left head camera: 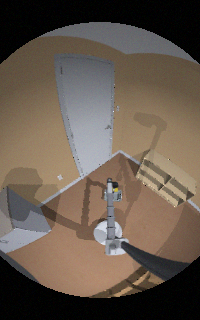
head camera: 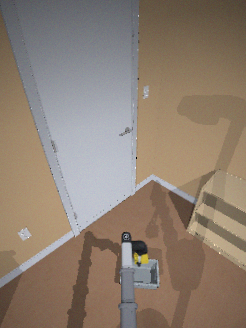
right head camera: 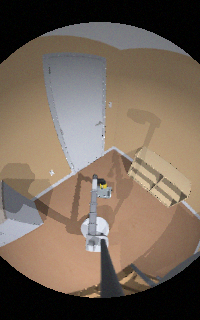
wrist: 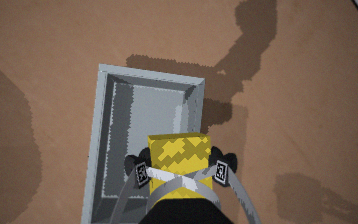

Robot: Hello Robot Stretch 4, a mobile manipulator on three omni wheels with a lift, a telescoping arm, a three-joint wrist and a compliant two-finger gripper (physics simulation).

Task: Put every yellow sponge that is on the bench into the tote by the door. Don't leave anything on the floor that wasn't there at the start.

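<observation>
A yellow sponge (head camera: 144, 259) (left head camera: 115, 190) (right head camera: 103, 186) (wrist: 180, 150) is between the fingers of my gripper (wrist: 180, 159), which is shut on it. In the wrist view the sponge overlaps the lower right part of the tote and hangs above it. The grey tote (head camera: 157, 274) (right head camera: 109, 195) (wrist: 96, 130) stands on the floor near the door; the visible part of its inside shows a bare bottom. The sponge hides part of the tote's right side. The bench cannot be made out in these views.
The grey door (head camera: 90, 100) (left head camera: 90, 110) (right head camera: 80, 110) is in the wall beyond the tote. A beige open shelf unit (head camera: 227, 182) (left head camera: 175, 167) (right head camera: 167, 167) stands to the right. A white round object (left head camera: 101, 232) (right head camera: 88, 226) is under the arm. A grey box-like piece (left head camera: 25, 240) is at the left.
</observation>
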